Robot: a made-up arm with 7 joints.
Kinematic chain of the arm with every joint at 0, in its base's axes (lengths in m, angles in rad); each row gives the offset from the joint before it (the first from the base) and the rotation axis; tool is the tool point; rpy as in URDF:
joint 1: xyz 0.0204 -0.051 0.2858 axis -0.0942 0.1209 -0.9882
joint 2: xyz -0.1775 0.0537 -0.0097 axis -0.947 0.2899 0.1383
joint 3: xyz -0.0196 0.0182 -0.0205 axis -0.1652 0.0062 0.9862
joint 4: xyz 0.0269 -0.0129 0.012 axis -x
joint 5: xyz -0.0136 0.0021 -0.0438 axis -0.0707 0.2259 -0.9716
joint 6: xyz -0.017 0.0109 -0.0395 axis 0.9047 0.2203 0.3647
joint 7: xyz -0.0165 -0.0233 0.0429 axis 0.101 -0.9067 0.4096
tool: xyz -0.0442 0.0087 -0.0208 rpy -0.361 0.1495 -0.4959
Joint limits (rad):
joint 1: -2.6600..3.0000
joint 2: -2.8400..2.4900
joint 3: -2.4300..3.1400
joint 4: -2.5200..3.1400
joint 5: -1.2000..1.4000
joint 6: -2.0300..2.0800
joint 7: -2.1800..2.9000
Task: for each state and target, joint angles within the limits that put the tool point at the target. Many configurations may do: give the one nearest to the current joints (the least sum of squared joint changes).
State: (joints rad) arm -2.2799 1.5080 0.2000 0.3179 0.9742 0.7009 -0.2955
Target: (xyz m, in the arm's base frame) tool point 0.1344 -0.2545 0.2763
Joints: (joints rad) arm -2.1300 1.5934 0.5191 0.4994 0.7410 0.8337 -0.3292
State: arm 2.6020 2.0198 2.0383 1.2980 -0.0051 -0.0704 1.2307
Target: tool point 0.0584 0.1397 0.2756
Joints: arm 2.0698 2.4900 2.5759 0.7184 -0.1247 0.0915 1.5930
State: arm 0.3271 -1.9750 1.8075 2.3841 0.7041 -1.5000 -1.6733
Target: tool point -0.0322 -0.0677 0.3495
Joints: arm -0.1668 -1.8300 1.6190 1.8662 0.7736 -1.9744 -1.4016
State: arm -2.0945 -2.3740 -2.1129 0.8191 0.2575 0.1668 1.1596
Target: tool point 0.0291 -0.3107 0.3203
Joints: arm -2.0454 -2.2225 -2.0336 0.7265 0.2971 0.1179 1.2384
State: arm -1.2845 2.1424 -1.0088 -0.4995 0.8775 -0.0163 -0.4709
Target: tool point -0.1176 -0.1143 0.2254
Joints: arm -0.9301 1.9306 -1.4416 -0.6662 1.3032 -0.1667 -0.7461
